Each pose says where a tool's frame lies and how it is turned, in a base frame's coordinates. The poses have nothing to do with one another.
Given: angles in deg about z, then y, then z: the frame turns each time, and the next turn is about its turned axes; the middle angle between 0 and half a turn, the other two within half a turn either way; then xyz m.
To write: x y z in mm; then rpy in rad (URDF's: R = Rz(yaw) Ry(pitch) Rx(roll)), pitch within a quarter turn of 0, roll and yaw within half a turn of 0. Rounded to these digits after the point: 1 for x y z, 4 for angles.
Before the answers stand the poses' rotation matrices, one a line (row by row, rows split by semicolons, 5 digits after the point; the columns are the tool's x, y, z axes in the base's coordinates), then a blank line. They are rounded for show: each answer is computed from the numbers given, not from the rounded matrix.
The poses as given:
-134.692 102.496 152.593 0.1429 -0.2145 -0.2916
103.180 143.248 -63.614 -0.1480 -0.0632 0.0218
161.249 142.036 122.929 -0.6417 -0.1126 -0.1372
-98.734 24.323 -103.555 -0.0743 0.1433 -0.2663
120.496 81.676 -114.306 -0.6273 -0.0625 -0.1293
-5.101 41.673 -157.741 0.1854 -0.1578 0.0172
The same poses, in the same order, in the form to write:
0.19214 -0.70115 -0.68664; -0.46029 0.55355 -0.69406; 0.86673 0.44940 -0.21637
0.95341 -0.26905 -0.13643; -0.14244 -0.80019 0.58259; -0.26592 -0.53602 -0.80123
-0.67564 -0.45187 -0.58252; -0.65703 0.72747 0.19775; 0.33440 0.51634 -0.78840
-0.92844 -0.36618 -0.06254; 0.35872 -0.83999 -0.40710; 0.09654 -0.40041 0.91124
0.81553 0.28771 -0.50213; 0.41115 0.32257 0.85259; 0.40727 -0.90176 0.14477
-0.72223 0.19953 0.66225; -0.31583 -0.94697 -0.05912; 0.61533 -0.25185 0.74695

142.9 -214.5 -291.6 2.0195 -1.0486 -1.1754
-148.0 -63.2 21.8 -2.5520 0.2692 -0.1483
-641.7 -112.6 -137.2 2.5618 -0.3410 -2.3702
-74.3 143.3 -266.3 -0.4140 -0.0967 2.7729
-627.3 -62.5 -129.3 -1.4116 -0.4195 0.4670
185.4 -157.8 17.2 -0.3252 -0.6628 -2.7294

